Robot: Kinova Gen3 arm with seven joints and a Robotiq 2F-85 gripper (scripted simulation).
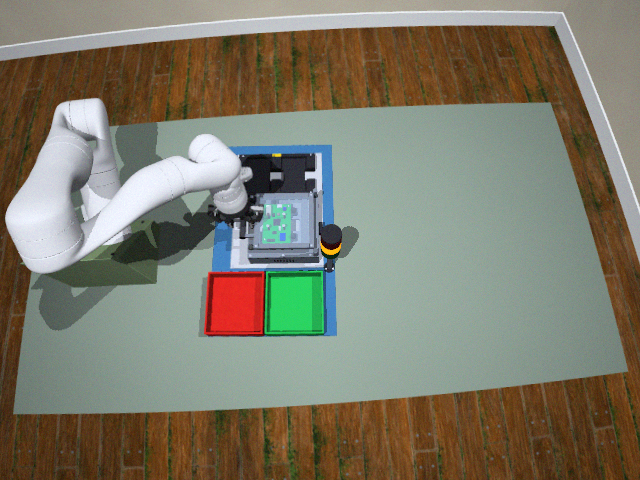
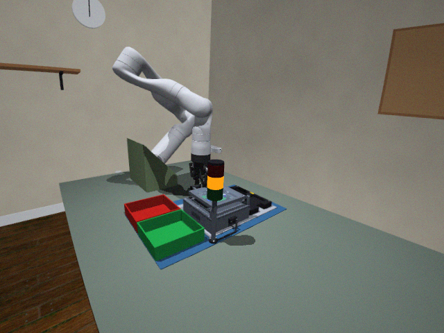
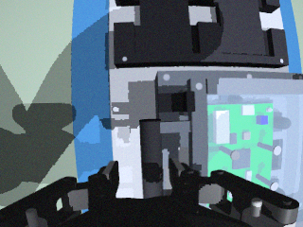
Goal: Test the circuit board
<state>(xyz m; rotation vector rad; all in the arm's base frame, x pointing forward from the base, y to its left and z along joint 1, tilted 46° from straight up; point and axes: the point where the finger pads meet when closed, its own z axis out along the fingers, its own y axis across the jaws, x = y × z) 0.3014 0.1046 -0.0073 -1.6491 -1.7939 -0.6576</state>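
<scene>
My hand is 60 mm to the right of the black latch hook, 30 mm short of it and 10 mm below it. From my hand the other things lie so: nest 100 mm ahead, 20 mm below, 10 mm to the left; green circuit board 90 mm ahead, 10 mm to the left, 10 mm below; clear lid 90 mm ahead, 10 mm above.
</scene>
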